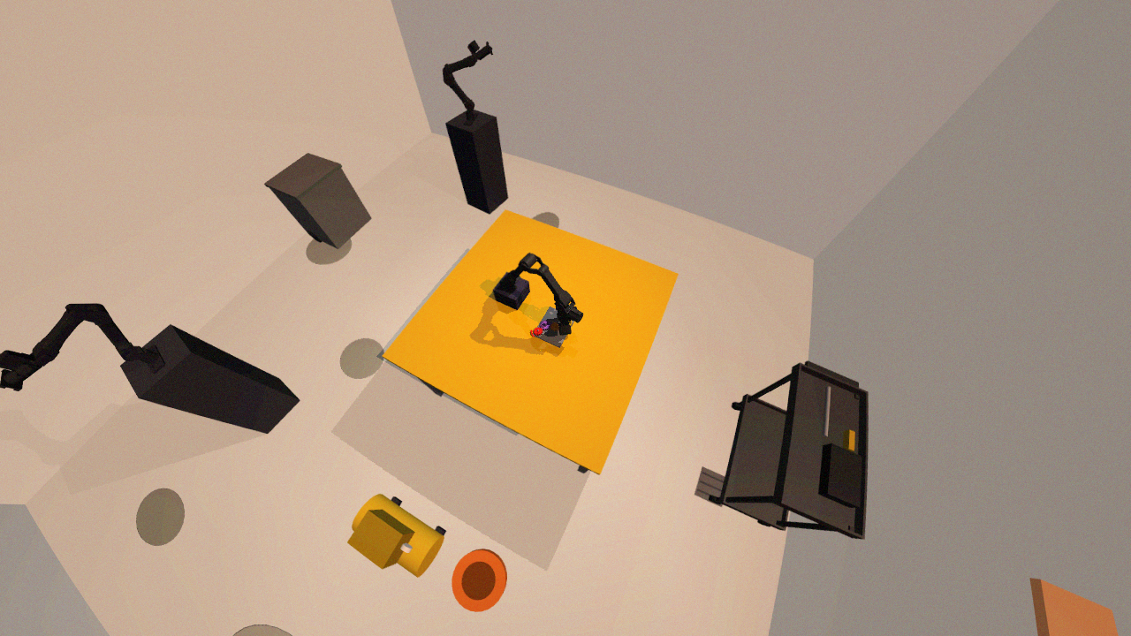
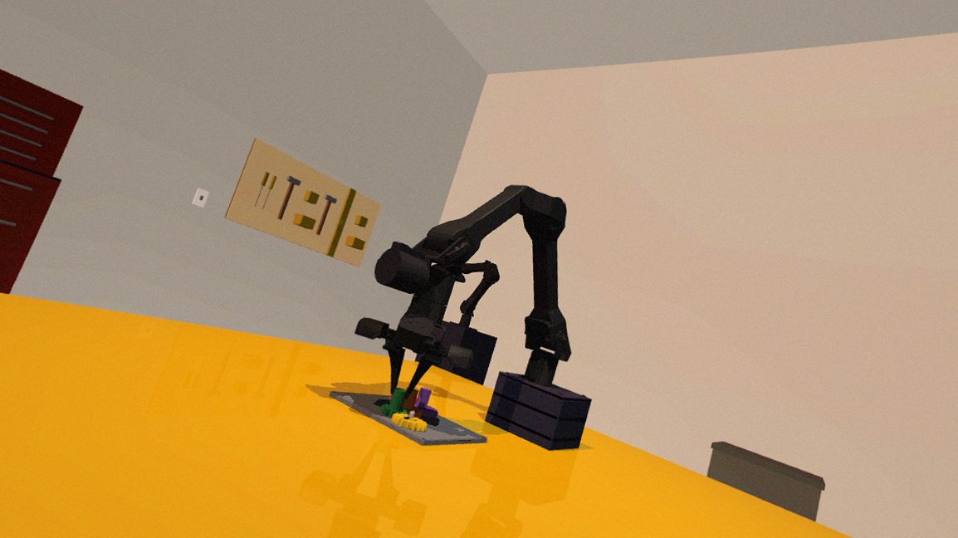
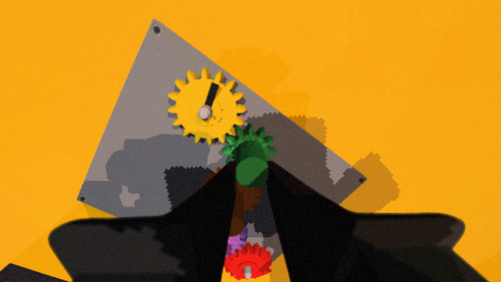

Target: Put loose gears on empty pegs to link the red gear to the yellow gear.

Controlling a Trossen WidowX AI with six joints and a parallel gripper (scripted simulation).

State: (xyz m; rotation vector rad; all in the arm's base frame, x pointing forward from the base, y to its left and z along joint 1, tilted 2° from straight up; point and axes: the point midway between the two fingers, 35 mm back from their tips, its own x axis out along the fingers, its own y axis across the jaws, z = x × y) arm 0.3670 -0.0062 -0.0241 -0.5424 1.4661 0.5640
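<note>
Right now my gripper tip is 1 cm above the green gear. The rest, counted from my gripper tip: orange gear 4 cm behind, 2 cm to the right, 1 cm below; red gear 10 cm behind, 9 cm to the right, 2 cm below; purple gear 9 cm behind, 4 cm to the right, 1 cm below.
</note>
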